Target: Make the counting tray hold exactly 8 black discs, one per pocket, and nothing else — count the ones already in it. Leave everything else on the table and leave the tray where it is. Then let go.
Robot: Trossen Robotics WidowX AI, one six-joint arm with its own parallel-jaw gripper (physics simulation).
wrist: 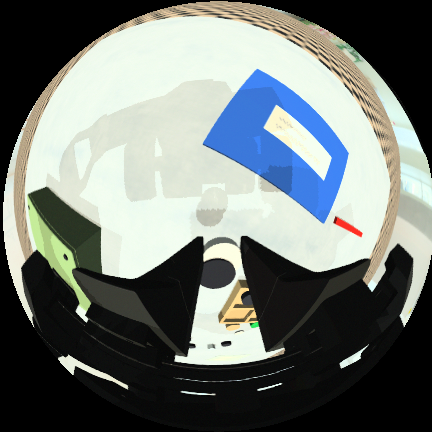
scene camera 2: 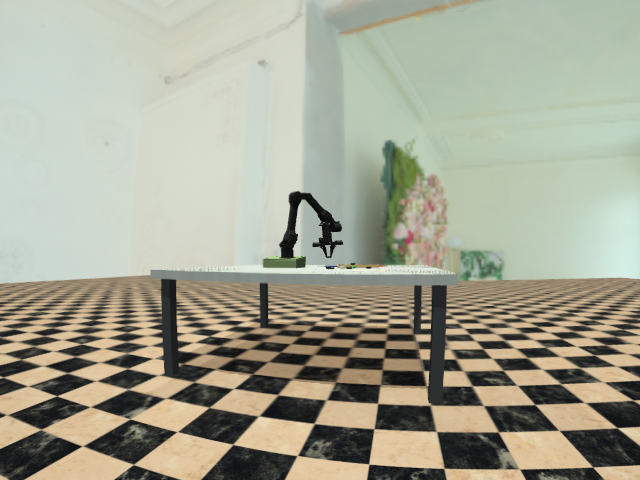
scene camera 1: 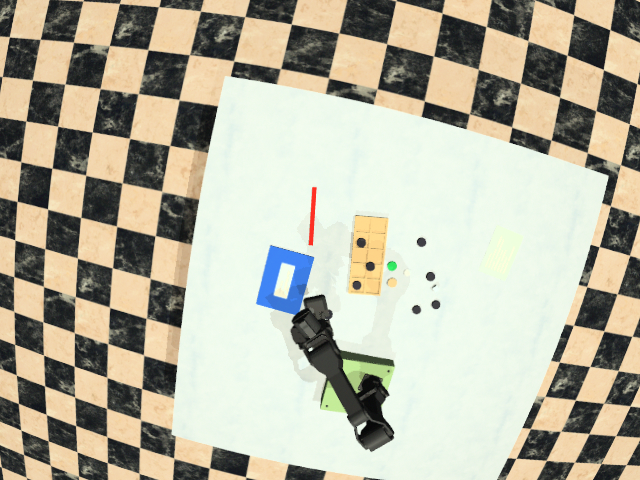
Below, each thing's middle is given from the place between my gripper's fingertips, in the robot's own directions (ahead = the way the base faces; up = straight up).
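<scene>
It's the tan counting tray (scene camera 1: 373,229) that I see 50 mm below my hand, 70 mm to the right of it and 210 mm ahead of it.
</scene>
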